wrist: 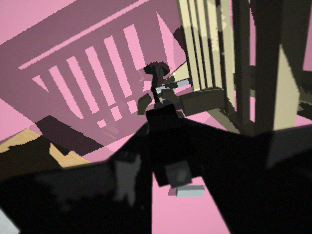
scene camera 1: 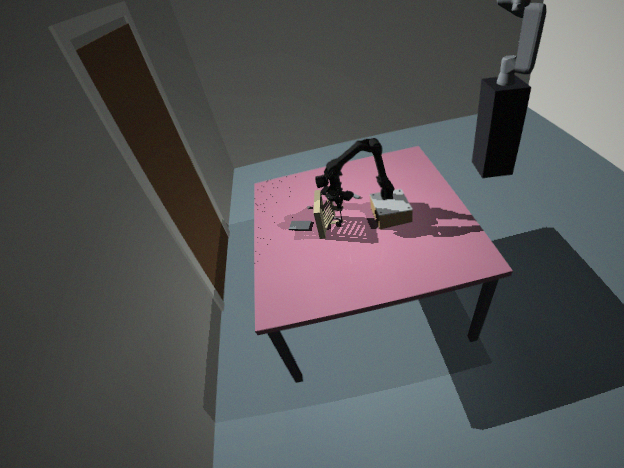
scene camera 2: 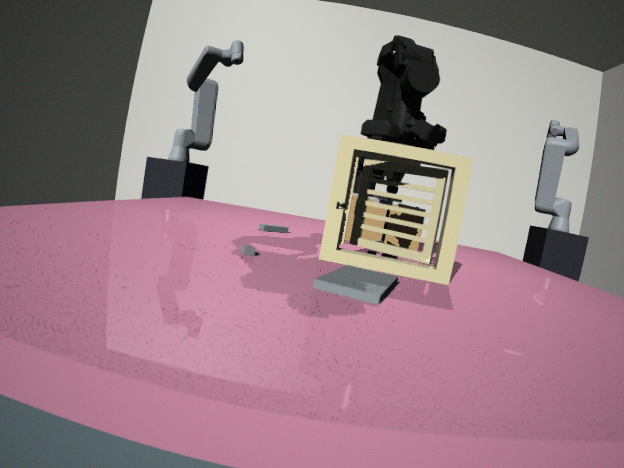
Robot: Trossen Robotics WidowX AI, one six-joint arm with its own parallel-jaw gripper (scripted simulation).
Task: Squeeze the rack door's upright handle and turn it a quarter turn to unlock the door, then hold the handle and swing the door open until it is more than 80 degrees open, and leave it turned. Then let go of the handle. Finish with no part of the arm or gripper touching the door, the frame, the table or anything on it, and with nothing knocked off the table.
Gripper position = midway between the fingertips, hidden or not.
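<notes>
Here is my gripper (scene camera 2: pixel 393 183), and the wrist view lets me see that same gripper (wrist: pixel 164 126) as well.
</notes>
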